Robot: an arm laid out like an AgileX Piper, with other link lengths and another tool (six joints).
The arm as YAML. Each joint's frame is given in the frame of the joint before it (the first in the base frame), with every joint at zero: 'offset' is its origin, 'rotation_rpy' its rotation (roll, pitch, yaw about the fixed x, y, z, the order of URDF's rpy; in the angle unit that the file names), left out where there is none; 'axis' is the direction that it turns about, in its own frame. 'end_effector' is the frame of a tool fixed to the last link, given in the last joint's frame.
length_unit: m
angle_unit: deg
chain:
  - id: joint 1
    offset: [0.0, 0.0, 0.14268]
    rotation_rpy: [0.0, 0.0, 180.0]
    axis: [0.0, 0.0, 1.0]
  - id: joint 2
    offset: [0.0, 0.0, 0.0]
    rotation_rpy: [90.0, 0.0, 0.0]
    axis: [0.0, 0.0, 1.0]
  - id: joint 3
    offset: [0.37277, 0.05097, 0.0]
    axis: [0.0, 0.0, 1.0]
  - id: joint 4
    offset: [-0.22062, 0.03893, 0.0]
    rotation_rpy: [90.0, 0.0, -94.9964]
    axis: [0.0, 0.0, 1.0]
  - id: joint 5
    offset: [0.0, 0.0, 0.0]
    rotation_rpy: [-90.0, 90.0, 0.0]
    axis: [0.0, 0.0, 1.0]
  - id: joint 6
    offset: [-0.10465, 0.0, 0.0]
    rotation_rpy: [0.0, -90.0, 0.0]
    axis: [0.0, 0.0, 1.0]
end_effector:
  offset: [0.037, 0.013, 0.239]
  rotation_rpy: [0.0, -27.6, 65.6]
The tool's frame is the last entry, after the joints.
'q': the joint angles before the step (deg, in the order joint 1, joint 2, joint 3, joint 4, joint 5, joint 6). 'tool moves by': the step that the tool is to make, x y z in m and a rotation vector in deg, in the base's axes. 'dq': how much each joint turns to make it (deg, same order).
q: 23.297, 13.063, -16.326, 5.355, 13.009, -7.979
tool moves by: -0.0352, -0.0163, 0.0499, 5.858, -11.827, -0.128
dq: 0.003, -11.215, -0.089, 0.102, -1.894, 0.560
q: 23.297, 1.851, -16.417, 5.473, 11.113, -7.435
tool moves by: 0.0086, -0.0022, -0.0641, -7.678, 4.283, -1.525
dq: 0.017, -1.850, 3.735, -5.535, 5.092, -0.037
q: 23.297, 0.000, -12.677, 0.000, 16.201, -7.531
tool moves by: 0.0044, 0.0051, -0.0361, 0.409, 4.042, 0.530
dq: -0.002, -0.015, 4.409, 2.047, -0.843, -0.002
